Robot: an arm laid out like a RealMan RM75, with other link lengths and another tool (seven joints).
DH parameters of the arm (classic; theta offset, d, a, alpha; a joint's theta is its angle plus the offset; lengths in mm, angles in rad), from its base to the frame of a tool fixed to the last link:
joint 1: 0 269.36 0 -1.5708
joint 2: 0 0 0 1.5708
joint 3: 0 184.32 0 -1.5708
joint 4: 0 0 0 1.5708
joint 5: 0 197.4 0 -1.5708
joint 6: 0 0 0 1.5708
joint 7: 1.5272 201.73 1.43 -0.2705
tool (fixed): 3.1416 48.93 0 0
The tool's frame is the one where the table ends.
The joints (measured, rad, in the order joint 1, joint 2, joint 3, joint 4, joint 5, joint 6, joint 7), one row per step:
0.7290 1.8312 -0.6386 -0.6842 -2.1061 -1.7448 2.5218
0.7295 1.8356 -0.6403 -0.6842 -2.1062 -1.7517 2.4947
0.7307 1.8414 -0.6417 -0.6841 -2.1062 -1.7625 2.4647
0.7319 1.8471 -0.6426 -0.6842 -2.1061 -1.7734 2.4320
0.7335 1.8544 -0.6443 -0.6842 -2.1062 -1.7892 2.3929
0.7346 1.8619 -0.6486 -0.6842 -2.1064 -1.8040 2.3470
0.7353 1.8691 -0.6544 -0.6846 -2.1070 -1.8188 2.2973
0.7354 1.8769 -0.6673 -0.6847 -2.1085 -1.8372 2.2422
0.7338 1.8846 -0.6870 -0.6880 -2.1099 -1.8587 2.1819
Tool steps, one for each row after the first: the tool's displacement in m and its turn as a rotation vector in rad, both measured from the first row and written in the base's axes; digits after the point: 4 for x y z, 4 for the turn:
-0.0017 -0.0025 -0.0020 -0.0022 -0.0025 0.0284
-0.0044 -0.0060 -0.0046 -0.0075 -0.0027 0.0616
-0.0071 -0.0095 -0.0069 -0.0112 -0.0029 0.0974
-0.0106 -0.0146 -0.0099 -0.0186 -0.0016 0.1415
-0.0137 -0.0199 -0.0133 -0.0247 -0.0027 0.1918
-0.0165 -0.0256 -0.0166 -0.0301 -0.0053 0.2458
-0.0190 -0.0333 -0.0213 -0.0428 -0.0100 0.3074
-0.0209 -0.0427 -0.0263 -0.0597 -0.0176 0.3774

